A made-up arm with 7 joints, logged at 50 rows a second.
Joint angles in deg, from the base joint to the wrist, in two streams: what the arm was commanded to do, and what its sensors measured. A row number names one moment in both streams.
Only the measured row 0 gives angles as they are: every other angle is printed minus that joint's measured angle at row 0.
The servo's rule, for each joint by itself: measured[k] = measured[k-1] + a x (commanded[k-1-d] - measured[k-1]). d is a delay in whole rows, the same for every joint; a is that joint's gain. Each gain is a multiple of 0.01, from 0.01 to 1. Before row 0 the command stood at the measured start. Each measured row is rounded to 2 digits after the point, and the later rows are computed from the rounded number. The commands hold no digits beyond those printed.
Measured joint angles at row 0:
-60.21 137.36 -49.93 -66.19 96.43 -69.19 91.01
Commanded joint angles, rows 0 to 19:
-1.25 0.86 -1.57 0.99 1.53 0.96 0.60
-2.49 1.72 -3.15 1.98 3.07 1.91 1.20
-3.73 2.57 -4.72 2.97 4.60 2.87 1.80
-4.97 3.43 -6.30 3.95 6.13 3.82 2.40
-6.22 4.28 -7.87 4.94 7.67 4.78 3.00
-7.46 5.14 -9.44 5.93 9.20 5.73 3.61
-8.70 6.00 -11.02 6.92 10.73 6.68 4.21
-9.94 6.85 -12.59 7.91 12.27 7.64 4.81
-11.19 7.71 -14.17 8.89 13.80 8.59 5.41
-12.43 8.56 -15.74 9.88 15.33 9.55 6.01
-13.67 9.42 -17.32 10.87 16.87 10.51 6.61
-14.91 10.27 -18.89 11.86 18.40 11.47 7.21
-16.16 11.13 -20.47 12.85 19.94 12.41 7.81
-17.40 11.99 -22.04 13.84 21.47 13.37 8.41
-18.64 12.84 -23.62 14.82 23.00 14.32 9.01
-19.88 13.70 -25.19 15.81 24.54 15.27 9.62
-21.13 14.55 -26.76 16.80 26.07 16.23 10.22
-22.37 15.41 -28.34 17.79 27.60 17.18 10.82
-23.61 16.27 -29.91 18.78 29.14 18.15 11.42
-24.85 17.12 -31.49 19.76 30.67 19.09 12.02
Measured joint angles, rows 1 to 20:
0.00 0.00 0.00 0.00 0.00 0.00 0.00
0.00 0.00 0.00 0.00 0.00 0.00 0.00
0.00 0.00 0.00 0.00 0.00 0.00 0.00
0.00 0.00 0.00 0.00 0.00 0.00 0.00
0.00 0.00 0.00 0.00 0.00 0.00 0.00
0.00 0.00 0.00 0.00 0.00 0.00 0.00
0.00 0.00 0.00 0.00 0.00 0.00 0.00
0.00 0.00 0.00 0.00 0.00 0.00 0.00
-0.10 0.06 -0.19 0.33 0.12 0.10 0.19
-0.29 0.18 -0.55 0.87 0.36 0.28 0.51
-0.57 0.35 -1.05 1.56 0.70 0.54 0.92
-0.92 0.57 -1.68 2.35 1.13 0.87 1.39
-1.34 0.83 -2.42 3.20 1.65 1.26 1.91
-1.83 1.13 -3.26 4.10 2.25 1.71 2.45
-2.38 1.47 -4.19 5.03 2.93 2.21 3.01
-2.98 1.85 -5.20 5.98 3.68 2.75 3.59
-3.64 2.26 -6.28 6.94 4.49 3.33 4.17
-4.34 2.70 -7.42 7.91 5.36 3.95 4.76
-5.09 3.17 -8.61 8.89 6.28 4.61 5.35
-5.88 3.67 -9.84 9.87 7.25 5.30 5.95
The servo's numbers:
d 8
a 0.08 0.07 0.12 0.33 0.08 0.10 0.32

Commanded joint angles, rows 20 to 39:
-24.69 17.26 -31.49 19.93 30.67 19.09 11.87
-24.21 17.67 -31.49 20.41 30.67 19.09 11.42
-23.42 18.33 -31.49 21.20 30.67 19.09 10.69
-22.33 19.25 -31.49 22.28 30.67 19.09 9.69
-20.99 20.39 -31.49 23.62 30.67 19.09 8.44
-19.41 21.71 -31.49 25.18 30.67 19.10 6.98
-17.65 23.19 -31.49 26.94 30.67 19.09 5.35
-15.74 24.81 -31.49 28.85 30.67 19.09 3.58
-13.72 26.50 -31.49 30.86 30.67 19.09 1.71
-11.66 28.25 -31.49 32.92 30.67 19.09 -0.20
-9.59 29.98 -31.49 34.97 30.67 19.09 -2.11
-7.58 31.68 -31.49 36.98 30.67 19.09 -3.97
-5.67 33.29 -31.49 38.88 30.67 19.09 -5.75
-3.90 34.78 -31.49 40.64 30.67 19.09 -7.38
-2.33 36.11 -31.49 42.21 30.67 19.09 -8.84
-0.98 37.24 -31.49 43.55 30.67 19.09 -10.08
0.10 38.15 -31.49 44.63 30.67 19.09 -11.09
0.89 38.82 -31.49 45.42 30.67 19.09 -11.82
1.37 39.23 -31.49 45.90 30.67 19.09 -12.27
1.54 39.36 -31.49 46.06 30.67 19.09 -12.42
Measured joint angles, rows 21 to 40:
-6.70 4.19 -11.12 10.85 8.27 6.01 6.55
-7.56 4.74 -12.43 11.84 9.33 6.75 7.15
-8.45 5.31 -13.77 12.82 10.42 7.51 7.75
-9.36 5.90 -15.14 13.81 11.55 8.29 8.35
-10.30 6.51 -16.53 14.80 12.71 9.08 8.95
-11.27 7.13 -17.95 15.79 13.90 9.89 9.55
-12.26 7.77 -19.39 16.78 15.12 10.72 10.15
-13.27 8.42 -20.84 17.76 16.36 11.56 10.75
-14.18 9.04 -22.12 18.48 17.50 12.31 11.11
-14.98 9.64 -23.24 19.12 18.55 12.99 11.21
-15.66 10.25 -24.23 19.81 19.52 13.60 11.04
-16.19 10.88 -25.10 20.63 20.41 14.15 10.61
-16.57 11.55 -25.87 21.62 21.23 14.64 9.92
-16.80 12.26 -26.54 22.79 21.99 15.09 8.98
-16.87 13.03 -27.13 24.16 22.68 15.49 7.82
-16.78 13.85 -27.65 25.71 23.32 15.85 6.46
-16.54 14.74 -28.11 27.41 23.91 16.17 4.94
-16.15 15.69 -28.52 29.23 24.45 16.46 3.30
-15.63 16.69 -28.88 31.12 24.95 16.72 1.57
-14.99 17.74 -29.19 33.05 25.41 16.96 -0.20

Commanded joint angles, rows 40 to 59:
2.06 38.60 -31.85 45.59 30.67 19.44 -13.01
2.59 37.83 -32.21 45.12 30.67 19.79 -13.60
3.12 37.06 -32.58 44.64 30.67 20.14 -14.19
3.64 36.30 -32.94 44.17 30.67 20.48 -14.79
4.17 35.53 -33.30 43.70 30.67 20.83 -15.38
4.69 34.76 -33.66 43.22 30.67 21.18 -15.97
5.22 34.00 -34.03 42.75 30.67 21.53 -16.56
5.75 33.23 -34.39 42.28 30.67 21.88 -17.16
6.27 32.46 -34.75 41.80 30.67 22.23 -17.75
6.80 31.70 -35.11 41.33 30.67 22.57 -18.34
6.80 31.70 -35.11 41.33 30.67 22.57 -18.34
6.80 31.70 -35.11 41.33 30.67 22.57 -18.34
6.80 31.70 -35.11 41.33 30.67 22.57 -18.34
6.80 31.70 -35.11 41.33 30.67 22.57 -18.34
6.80 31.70 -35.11 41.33 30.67 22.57 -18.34
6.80 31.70 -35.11 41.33 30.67 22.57 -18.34
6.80 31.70 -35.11 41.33 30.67 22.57 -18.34
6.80 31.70 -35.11 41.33 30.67 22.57 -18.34
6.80 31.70 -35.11 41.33 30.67 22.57 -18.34
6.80 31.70 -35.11 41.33 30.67 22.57 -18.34
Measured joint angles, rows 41 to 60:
-14.24 18.83 -29.47 34.97 25.83 17.17 -1.98
-13.41 19.95 -29.71 36.84 26.22 17.36 -3.71
-12.52 21.08 -29.92 38.61 26.58 17.53 -5.35
-11.60 22.21 -30.11 40.24 26.91 17.69 -6.86
-10.66 23.33 -30.28 41.69 27.21 17.83 -8.21
-9.74 24.41 -30.43 42.92 27.49 17.96 -9.37
-8.85 25.45 -30.56 43.90 27.74 18.07 -10.30
-8.02 26.42 -30.67 44.61 27.97 18.17 -10.98
-7.21 27.27 -30.81 44.93 28.19 18.30 -11.63
-6.43 28.01 -30.98 44.99 28.39 18.45 -12.26
-5.67 28.64 -31.17 44.87 28.57 18.62 -12.88
-4.93 29.18 -31.38 44.64 28.74 18.81 -13.49
-4.20 29.62 -31.61 44.33 28.89 19.01 -14.09
-3.49 29.98 -31.86 43.96 29.03 19.23 -14.69
-2.79 30.26 -32.12 43.56 29.16 19.46 -15.29
-2.11 30.47 -32.39 43.14 29.28 19.70 -15.89
-1.44 30.61 -32.67 42.70 29.39 19.95 -16.49
-0.78 30.69 -32.96 42.25 29.49 20.21 -17.08
-0.17 30.76 -33.22 41.95 29.58 20.45 -17.48
0.39 30.83 -33.45 41.75 29.67 20.66 -17.76

